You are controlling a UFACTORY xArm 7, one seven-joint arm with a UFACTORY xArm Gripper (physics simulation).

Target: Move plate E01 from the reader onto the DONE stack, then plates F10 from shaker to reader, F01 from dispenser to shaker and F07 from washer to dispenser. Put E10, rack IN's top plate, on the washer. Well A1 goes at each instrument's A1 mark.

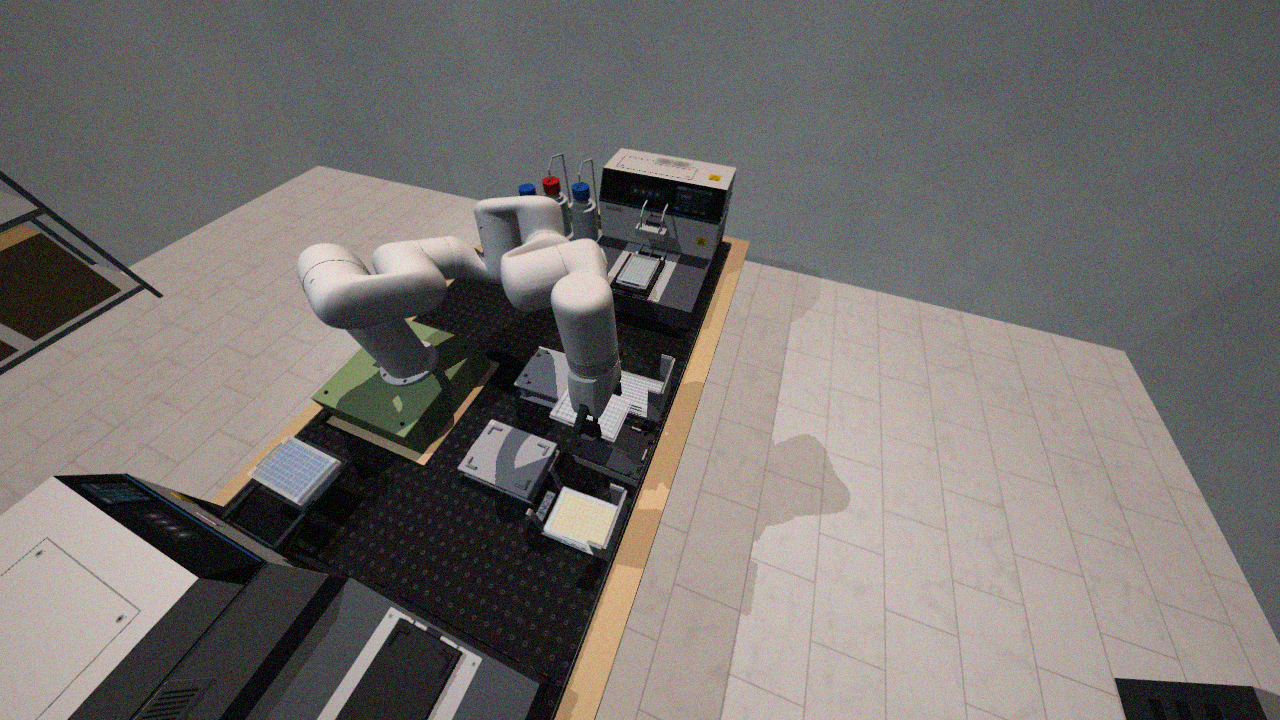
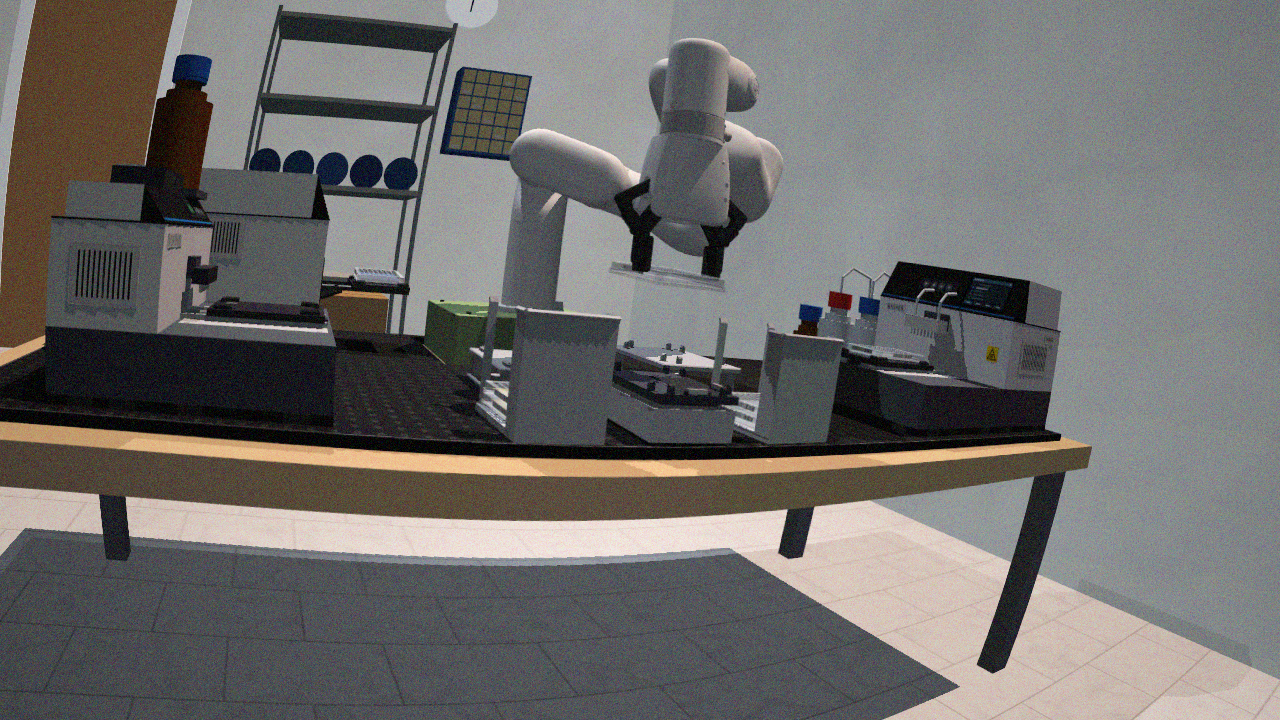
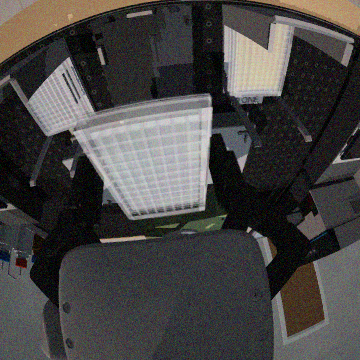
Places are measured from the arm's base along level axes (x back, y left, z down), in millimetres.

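Where they show: gripper, between the fingertips: [image 1: 603,412] [image 2: 676,275] [image 3: 150,156]; arm's base, origin of its link: [image 1: 410,363].
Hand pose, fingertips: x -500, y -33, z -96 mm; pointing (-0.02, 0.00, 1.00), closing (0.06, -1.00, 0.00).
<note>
Things, the pixels of their top centre, and the offset from my fingertips. "*": a spot on its surface instead.
- plate F01, centre of its top: [image 3: 156,184] [image 2: 666,267] [image 1: 590,406] dz -8, dx +25, dy +2 mm
- dark shaker, a spot on its surface: [image 2: 675,419] * dz +144, dx -83, dy -31 mm
- bluish plate, centre of its top: [image 2: 378,270] [image 1: 290,466] dz +46, dx +510, dy -250 mm
- bare black carrier, a spot on its surface: [image 2: 265,311] * dz +81, dx +98, dy -464 mm
- yellowish plate, centre of its top: [image 3: 263,58] [image 1: 583,517] dz +138, dx -6, dy -152 mm
My gripper [image 1: 586,419] [image 2: 677,271] [image 3: 150,156] is shut on plate F01 [image 2: 666,276] [image 3: 150,165], a clear gridded plate with no readable label. It holds the plate level, high above the dark shaker [image 1: 615,449] [image 2: 675,419] [image 3: 127,60], whose top is bare. A bluish plate [image 1: 297,470] [image 2: 377,275] lies on the reader's extended tray. The dispenser [image 2: 125,277] has a bare black carrier [image 1: 407,662] [image 2: 265,311]. A plate [image 1: 640,270] lies on the washer [image 1: 626,214] [image 2: 957,326]. A yellowish plate [image 1: 581,517] [image 3: 260,60] tops the DONE stack; white plates [image 1: 646,394] [image 3: 54,102] are in rack IN.
The upright rack walls [image 2: 565,376] [image 2: 801,385] stand on either side of the shaker. Grey flat stands [image 1: 508,458] [image 1: 539,371] are between the racks and the arm's green base [image 1: 366,389]. Capped bottles [image 1: 581,210] [image 2: 838,308] stand beside the washer.
</note>
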